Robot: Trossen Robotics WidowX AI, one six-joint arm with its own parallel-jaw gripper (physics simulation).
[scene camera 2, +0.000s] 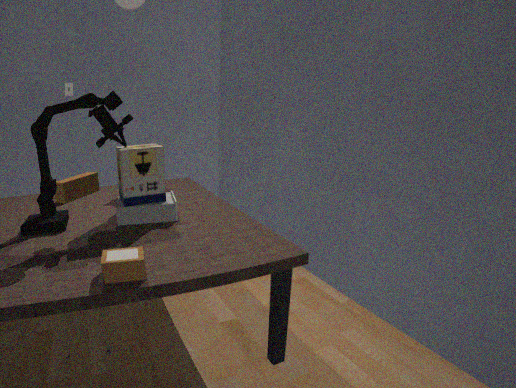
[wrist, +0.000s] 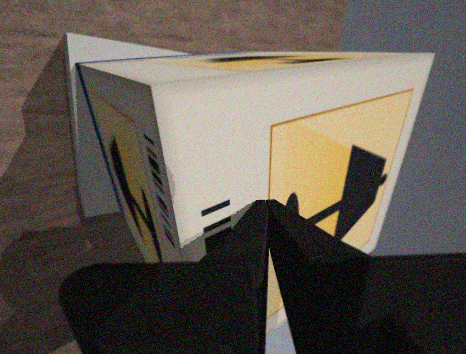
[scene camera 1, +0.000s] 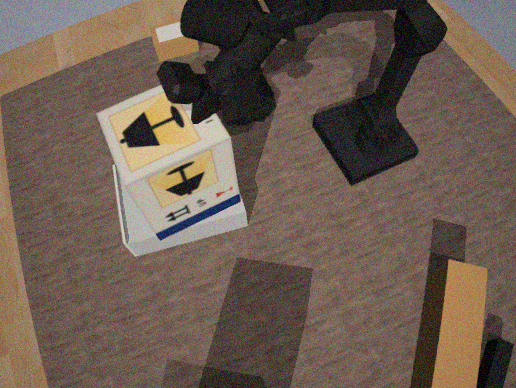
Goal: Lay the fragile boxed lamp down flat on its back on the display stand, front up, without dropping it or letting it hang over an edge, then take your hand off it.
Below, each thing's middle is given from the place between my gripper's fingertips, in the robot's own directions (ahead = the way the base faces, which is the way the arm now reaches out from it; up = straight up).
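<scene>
Boxed lamp (scene camera 1: pixel 178 173): my gripper 50 mm short of it, 20 mm to the left of it, 110 mm above it. Display stand (scene camera 1: pixel 138 236): 70 mm ahead of my hand, 30 mm to the right of it, 260 mm below it.
</scene>
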